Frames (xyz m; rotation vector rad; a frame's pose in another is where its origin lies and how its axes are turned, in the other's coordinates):
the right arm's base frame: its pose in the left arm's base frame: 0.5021 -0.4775 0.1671 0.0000 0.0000 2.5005
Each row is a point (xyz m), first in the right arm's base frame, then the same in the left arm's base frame.
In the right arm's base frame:
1: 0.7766 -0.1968 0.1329
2: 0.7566 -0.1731 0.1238
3: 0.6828 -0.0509 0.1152
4: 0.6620 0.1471 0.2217
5: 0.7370 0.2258 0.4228
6: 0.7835 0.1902 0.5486
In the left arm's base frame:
1: -0.0026 0.1447 0.3000
2: -0.0007 0.1137 0.2909
3: -0.0147 -0.0283 0.2823
4: -0.1164 -0.1995 0.3888
5: -0.2236 -0.2177 0.5899
6: -0.2396 -0.1613 0.7157

